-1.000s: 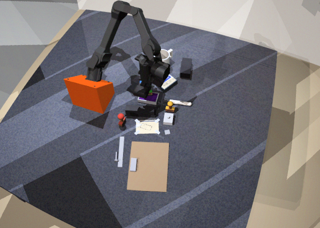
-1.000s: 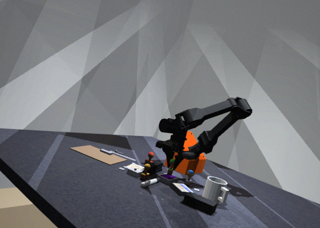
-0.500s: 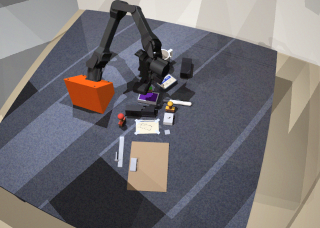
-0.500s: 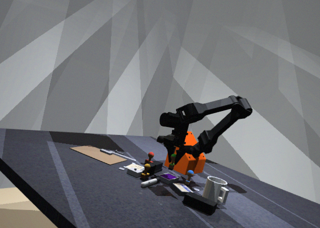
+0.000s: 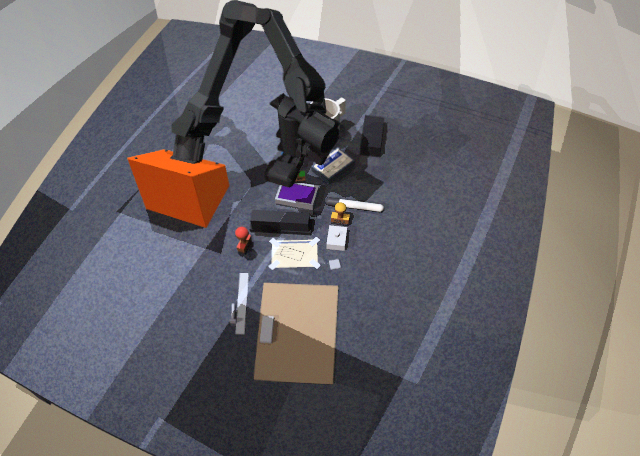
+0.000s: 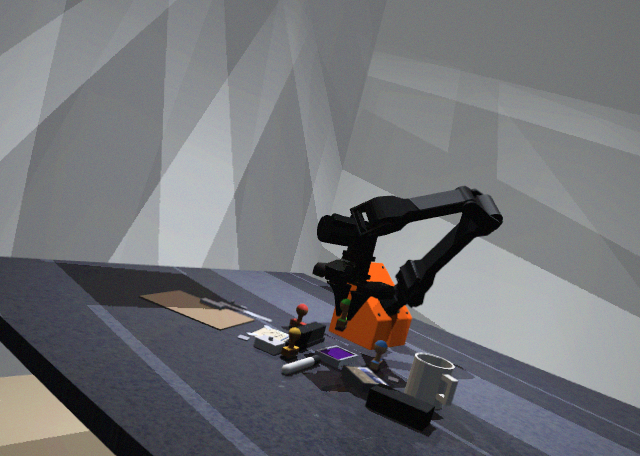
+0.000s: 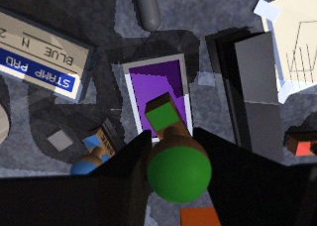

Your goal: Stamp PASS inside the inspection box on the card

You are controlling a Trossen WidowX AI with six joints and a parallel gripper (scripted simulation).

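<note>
The card lies 15 cm to the right of my gripper tip, 10 cm below it and 3 cm ahead of it. Also, from my gripper tip: black box: 9 cm to the right, 8 cm below, 2 cm behind; purple ink pad: 9 cm below, 1 cm to the left; green-knobbed stamp: right at my gripper tip.
</note>
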